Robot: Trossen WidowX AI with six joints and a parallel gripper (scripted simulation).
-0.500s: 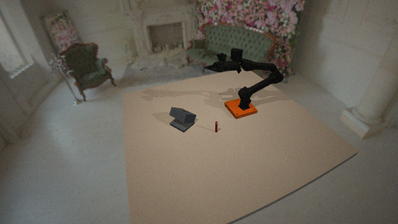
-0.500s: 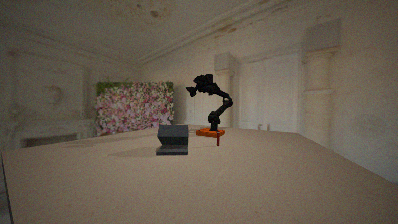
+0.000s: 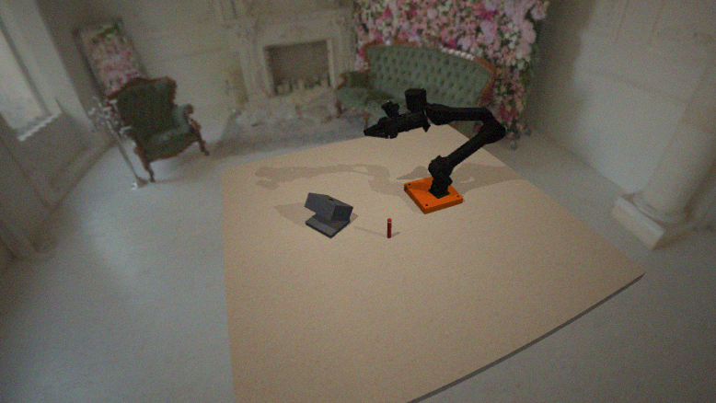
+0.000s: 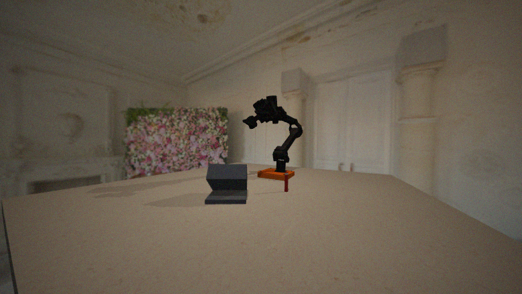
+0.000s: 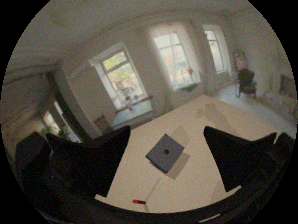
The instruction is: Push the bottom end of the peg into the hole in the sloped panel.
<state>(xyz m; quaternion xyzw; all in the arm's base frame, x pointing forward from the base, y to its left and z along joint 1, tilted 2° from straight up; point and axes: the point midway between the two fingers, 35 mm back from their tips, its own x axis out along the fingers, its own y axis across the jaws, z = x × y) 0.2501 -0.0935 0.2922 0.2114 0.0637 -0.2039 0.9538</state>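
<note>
Now: gripper tip 26 cm above the thin red peg, 18 cm to the right of it and 1 cm short of it. The rest, counted from my gripper tip: flat panel foot 31 cm below, 17 cm ahead; dark grey sloped panel 25 cm below, 15 cm ahead.
</note>
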